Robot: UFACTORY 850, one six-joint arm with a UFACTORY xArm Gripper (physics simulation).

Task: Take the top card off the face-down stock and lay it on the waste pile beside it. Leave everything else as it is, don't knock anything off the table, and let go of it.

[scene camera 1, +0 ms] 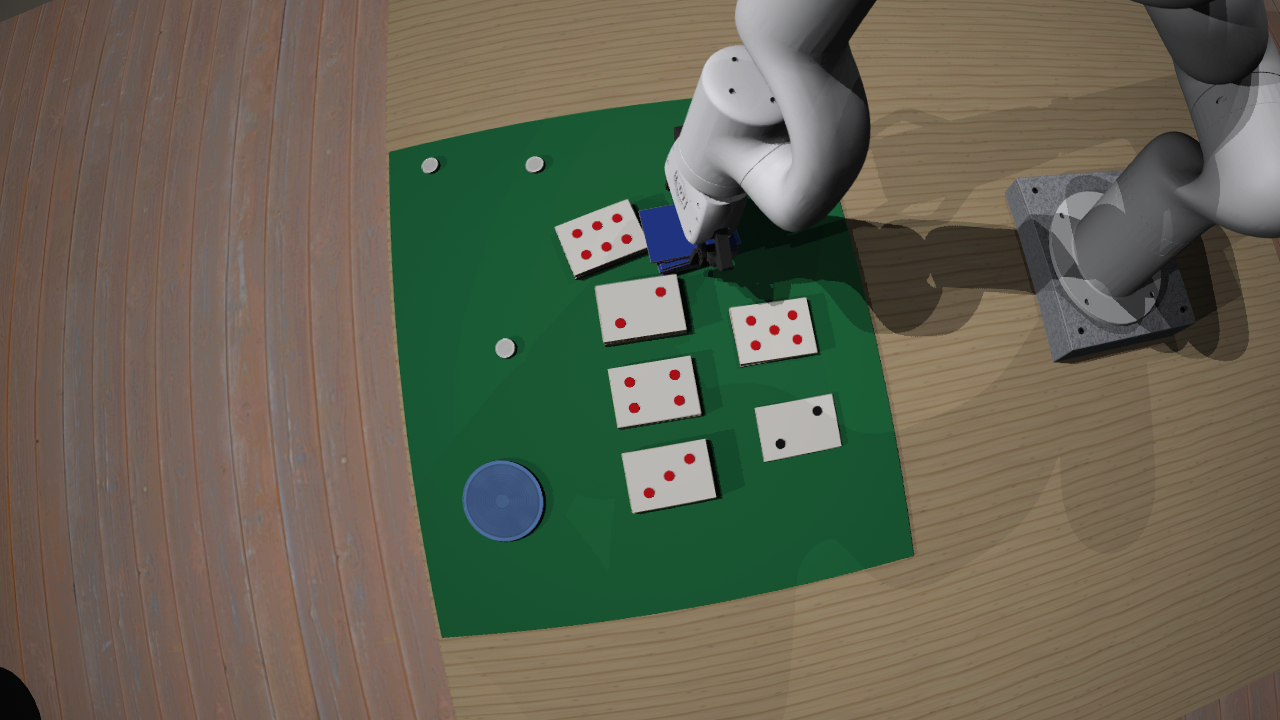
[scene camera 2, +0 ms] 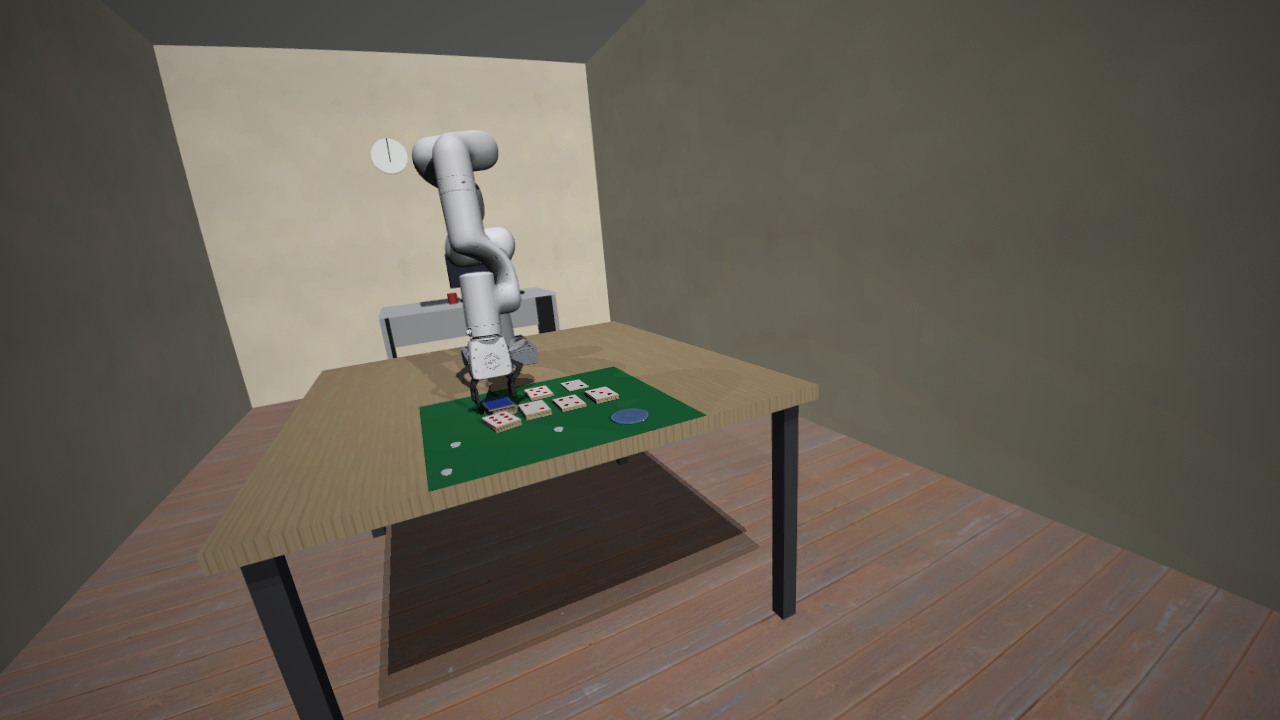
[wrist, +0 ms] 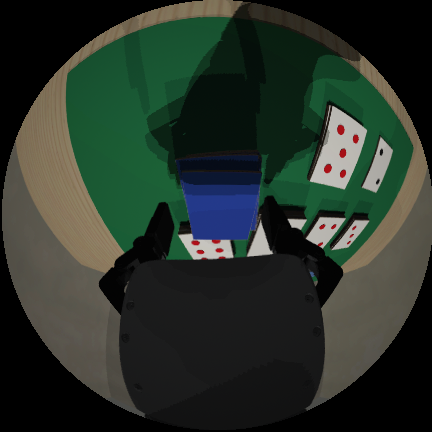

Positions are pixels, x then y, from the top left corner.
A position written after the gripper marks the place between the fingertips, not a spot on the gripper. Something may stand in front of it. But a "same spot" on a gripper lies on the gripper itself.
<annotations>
gripper: scene camera 1; scene camera 2; wrist 216, 210
same spot on gripper: (scene camera 1: 718, 254) = (scene camera 2: 517, 363)
same spot on green mat: (scene camera 2: 482, 452) = (scene camera 1: 477, 211)
</annotations>
